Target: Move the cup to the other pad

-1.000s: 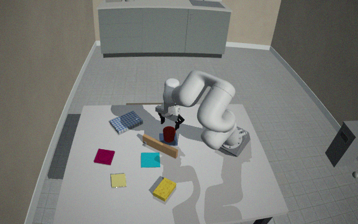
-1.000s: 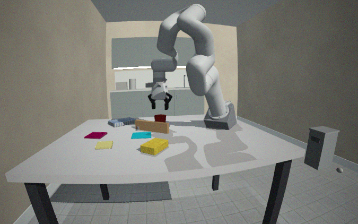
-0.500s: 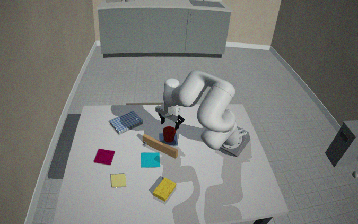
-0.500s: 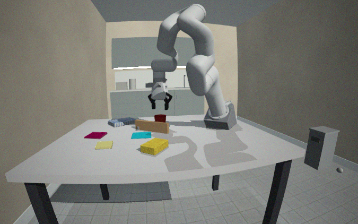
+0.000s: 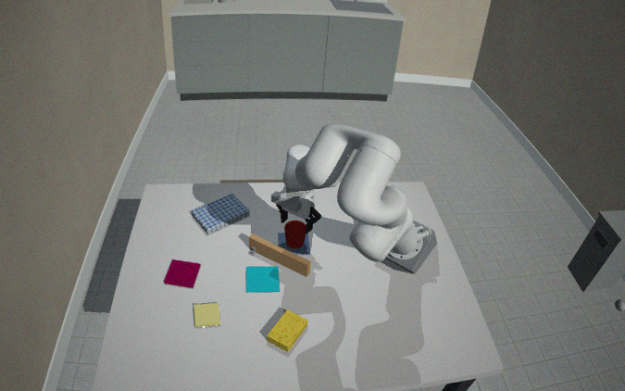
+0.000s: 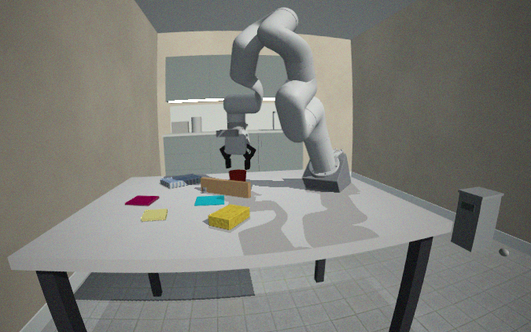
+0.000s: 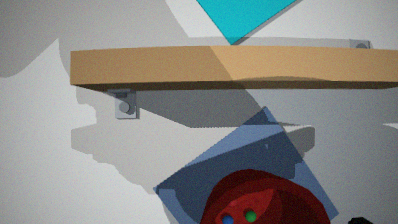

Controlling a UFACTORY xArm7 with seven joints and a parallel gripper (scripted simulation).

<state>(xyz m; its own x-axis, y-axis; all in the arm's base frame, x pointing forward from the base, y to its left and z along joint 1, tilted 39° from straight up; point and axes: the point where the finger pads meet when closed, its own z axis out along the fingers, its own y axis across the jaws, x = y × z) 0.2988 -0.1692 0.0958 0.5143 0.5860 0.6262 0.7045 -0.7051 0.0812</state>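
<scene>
My gripper is now 7 cm above the red cup. Also, from my hand: green marble: 1 cm to the right, 8 cm below; then blue marble: 1 cm behind, 8 cm below; then wooden rail: 6 cm ahead, 8 cm to the left, 8 cm below.
</scene>
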